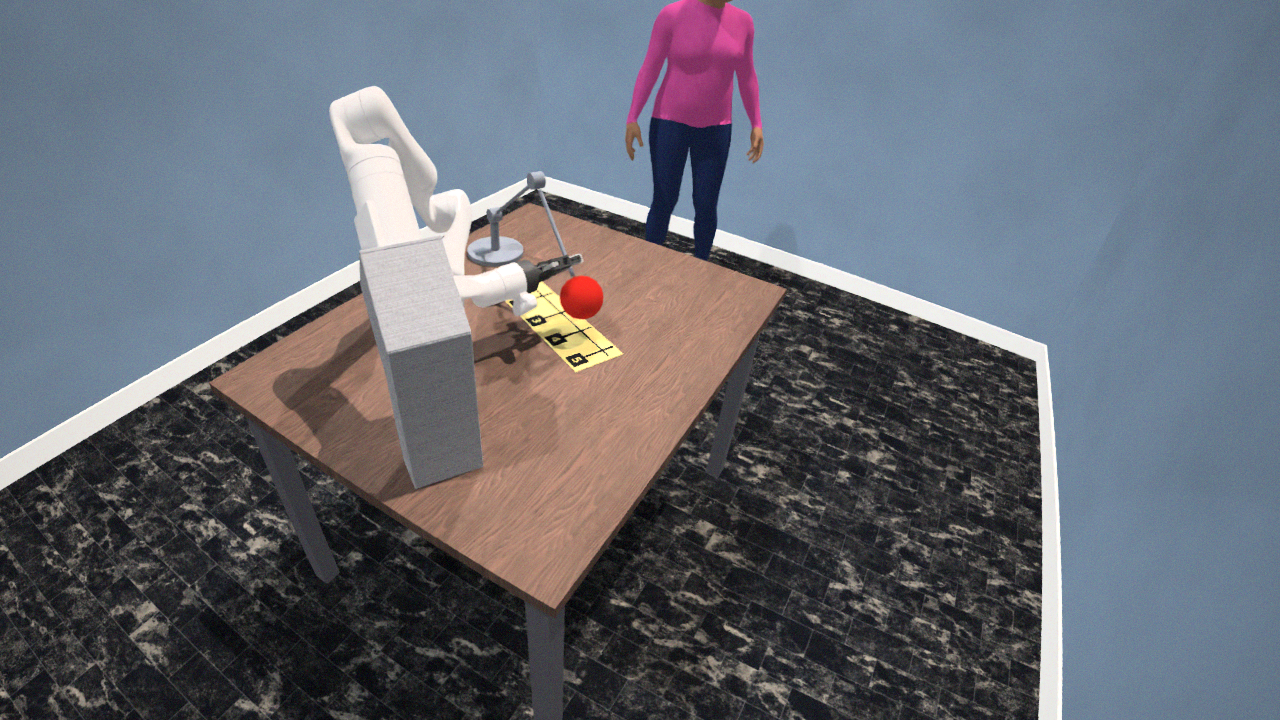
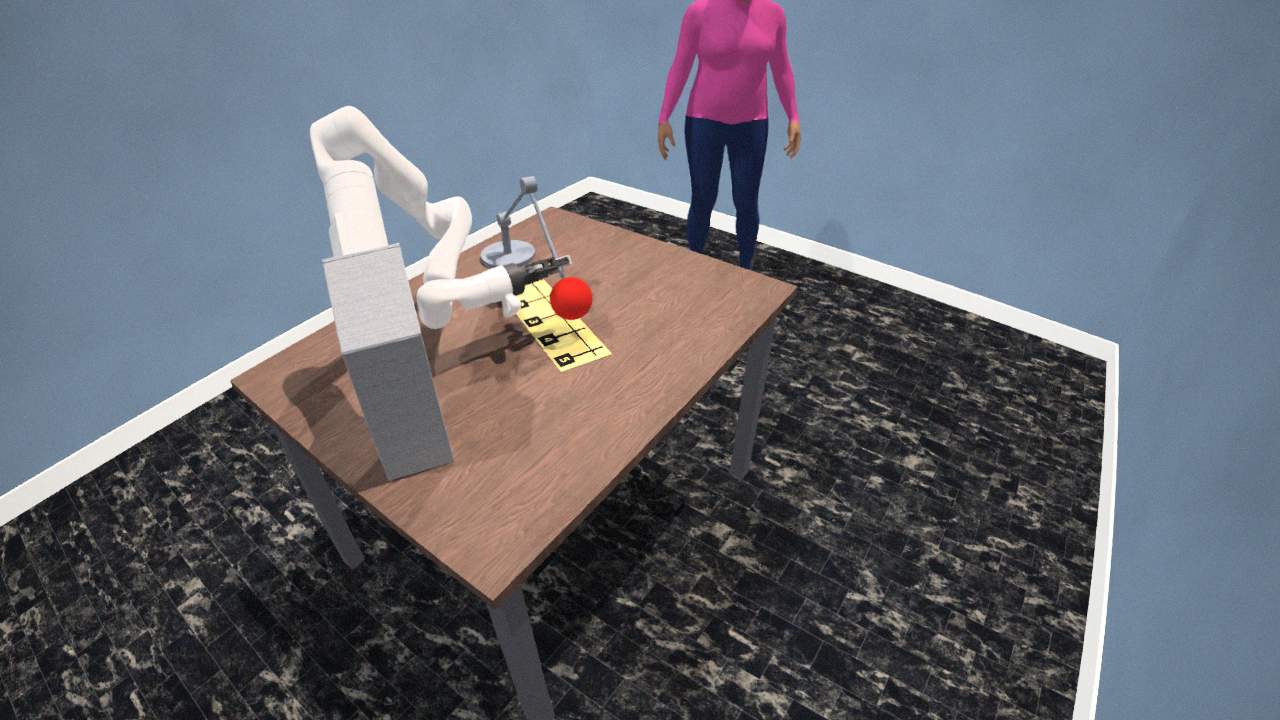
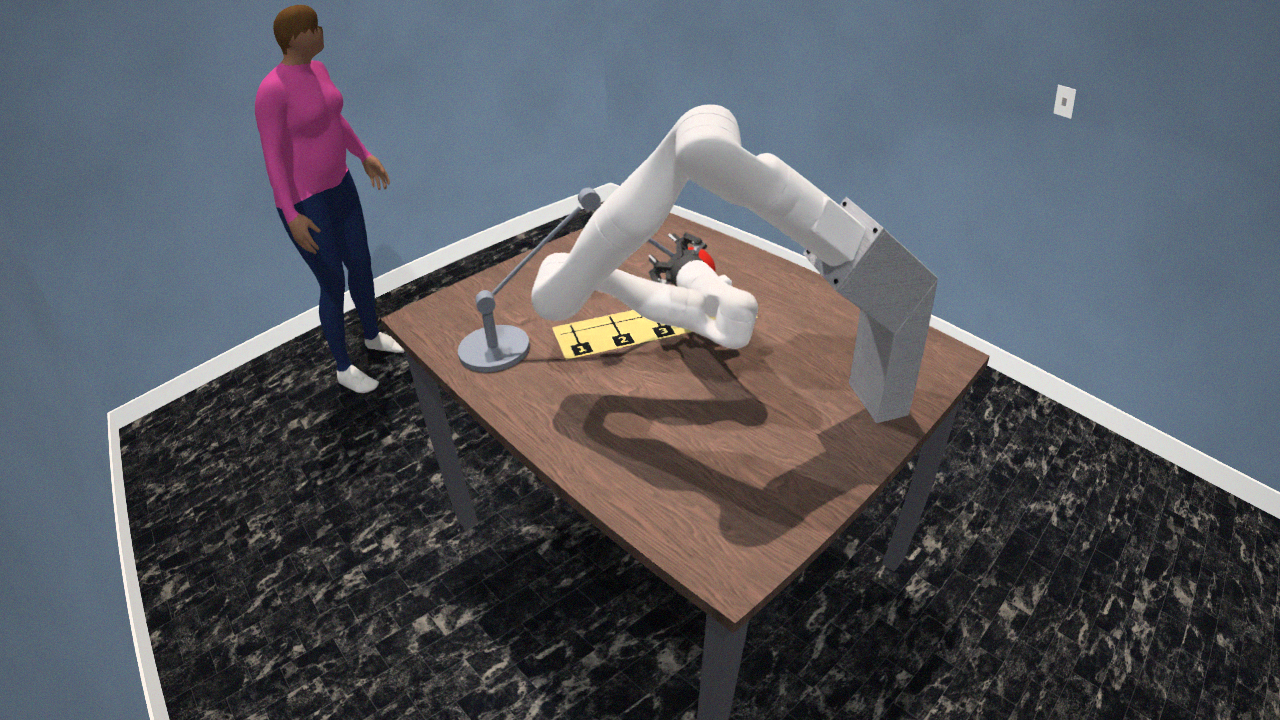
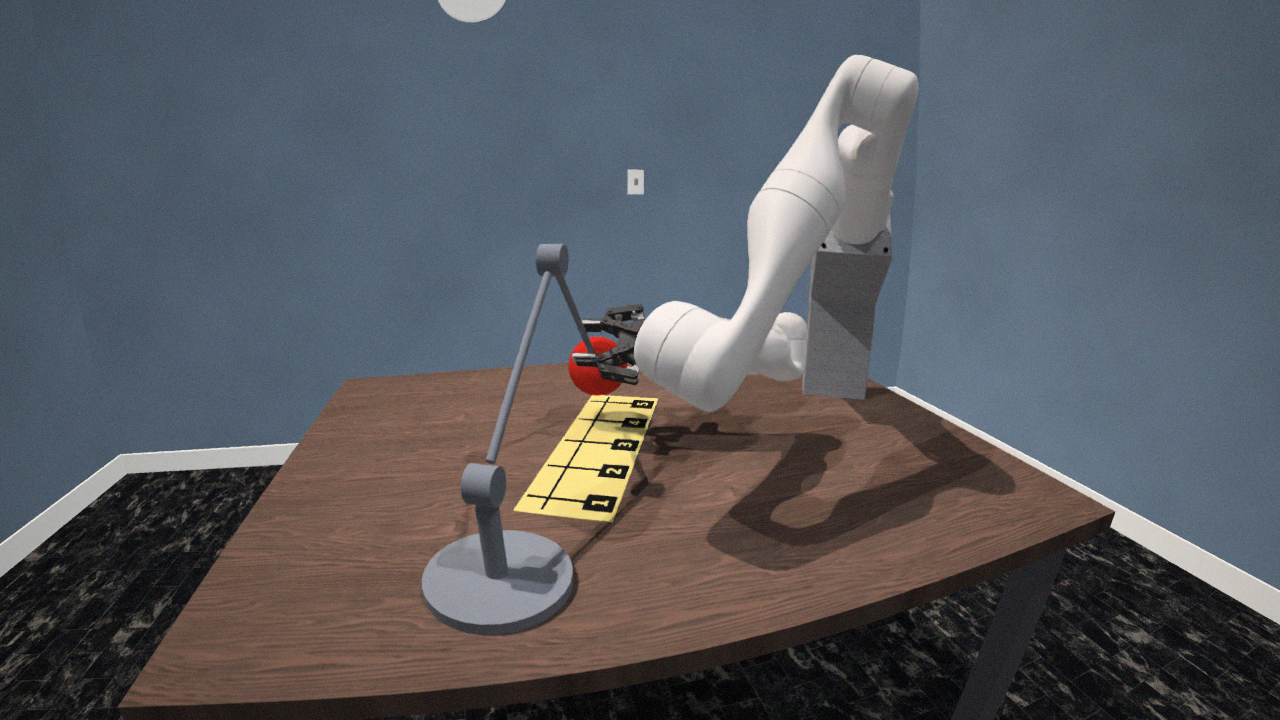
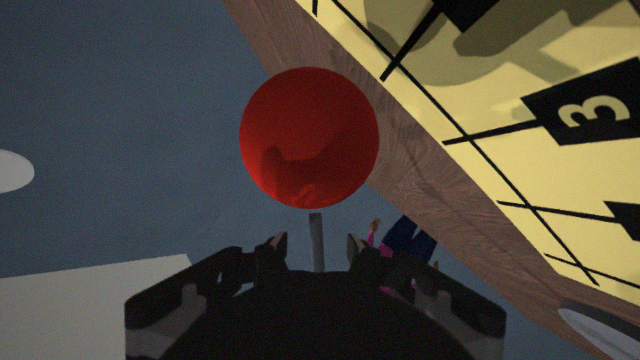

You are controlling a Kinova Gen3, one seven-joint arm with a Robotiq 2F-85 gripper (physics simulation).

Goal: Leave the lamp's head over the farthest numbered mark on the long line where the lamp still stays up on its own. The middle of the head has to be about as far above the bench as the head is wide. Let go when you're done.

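Seen in the pictures: gripper, fingertip midpoint: [image 1: 575, 261] [image 2: 565, 263] [image 3: 661, 246] [image 4: 575, 341] [image 5: 317, 243]; arm's base, origin of the base link: [image 1: 398, 260] [image 2: 366, 267] [image 3: 841, 241] [image 4: 854, 222].
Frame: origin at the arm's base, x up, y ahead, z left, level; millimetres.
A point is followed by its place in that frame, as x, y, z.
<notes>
The lamp's round grey base [image 1: 494, 250] @(-338, 493, 471) [image 2: 507, 254] @(-338, 494, 465) [image 4: 496, 600] @(-339, 491, 523) stands at one end of the yellow numbered mat [image 4: 563, 510] @(-352, 454, 331) [image 5: 575, 175] @(-352, 416, 174). Its arm rises to the elbow [image 3: 588, 199] [image 4: 552, 259], and a thin rod [image 4: 573, 308] @(-125, 455, 171) [image 5: 316, 245] @(-200, 441, 86) slopes down to the red ball head [image 1: 581, 297] @(-227, 410, -1) [image 2: 571, 298] @(-227, 417, -7) [image 3: 707, 260] @(-220, 406, 11) [image 4: 594, 383] @(-268, 439, 77) [image 5: 309, 137] @(-249, 389, 39). The head hangs in the air above the mat's far half; I cannot tell exactly which mark it is over. My gripper [image 1: 577, 259] @(-195, 466, 90) [image 2: 563, 261] @(-195, 466, 90) [image 4: 583, 342] @(-195, 466, 90) [image 5: 317, 243] @(-195, 466, 90) is open, with the rod between its fingers but with gaps on both sides.
The grey pedestal [image 1: 434, 394] @(-152, -46, -167) [image 2: 398, 394] @(-159, -39, -169) [image 3: 886, 358] @(-211, -74, -79) [image 4: 836, 331] @(-217, -14, -93) carries my arm on the wooden table [image 1: 608, 465] @(-353, 202, -326) [image 3: 680, 546] @(-353, -151, 380). My white forearm [image 3: 662, 302] @(-147, 184, 234) passes low over the mat. A person [image 1: 702, 80] [image 3: 304, 134] in pink stands beyond the table.
</notes>
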